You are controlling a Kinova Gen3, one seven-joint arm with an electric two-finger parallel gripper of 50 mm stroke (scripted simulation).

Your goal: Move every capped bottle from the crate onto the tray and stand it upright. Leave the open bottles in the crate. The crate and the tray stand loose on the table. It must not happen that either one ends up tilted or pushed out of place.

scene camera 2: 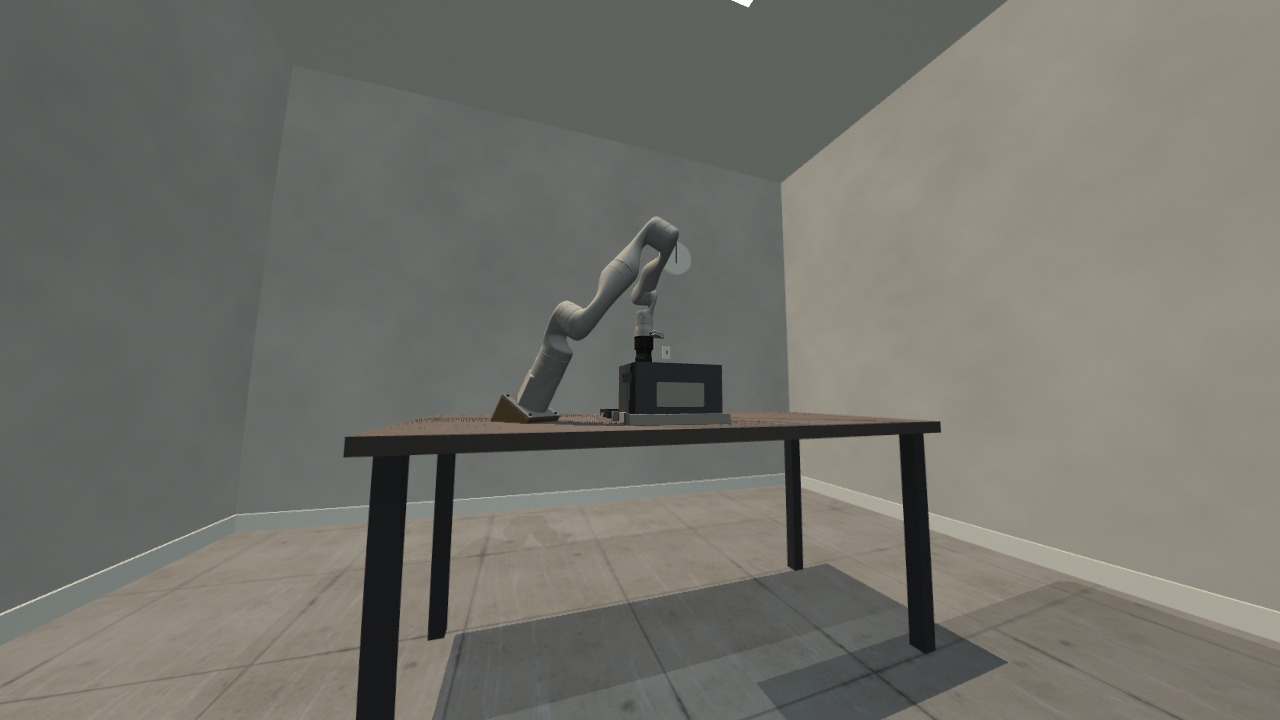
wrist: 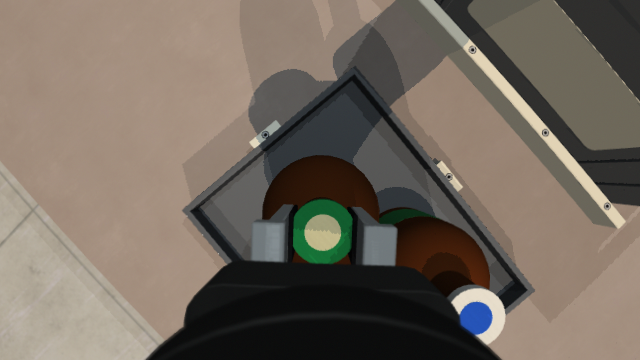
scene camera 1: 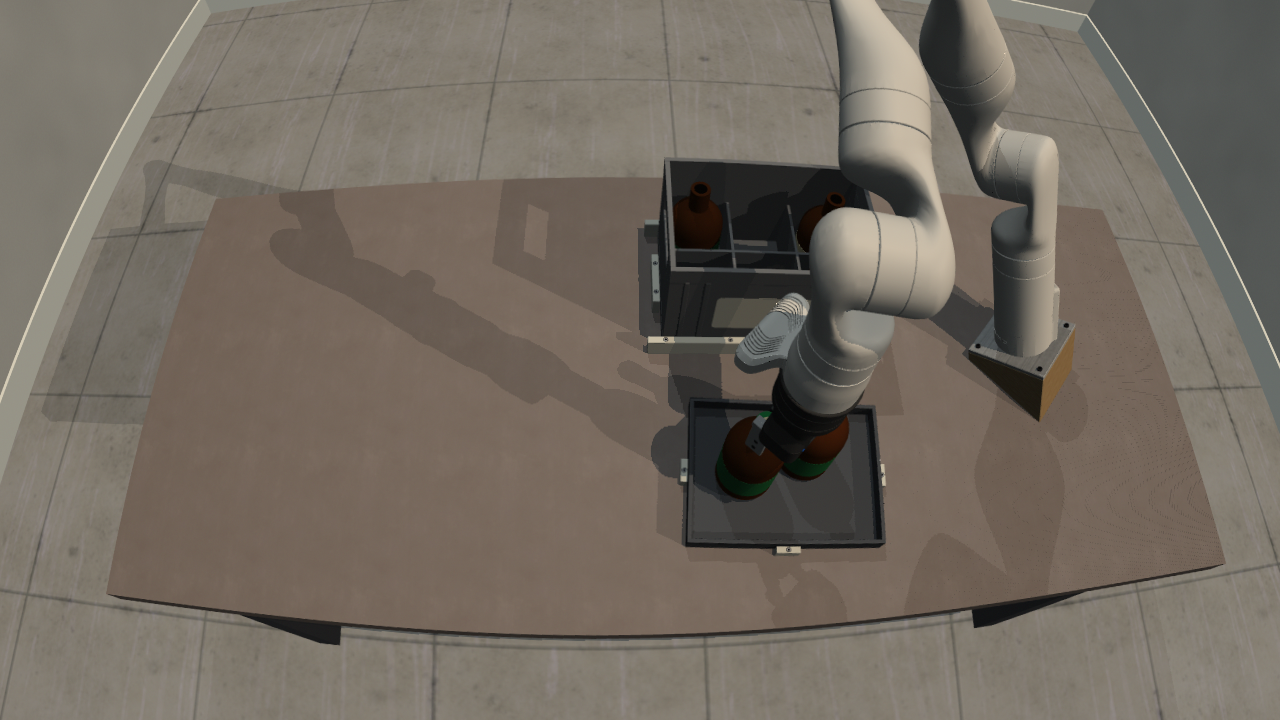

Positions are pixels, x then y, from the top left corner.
dark crate: scene camera 2 646, 387; wrist 570, 69; scene camera 1 696, 300
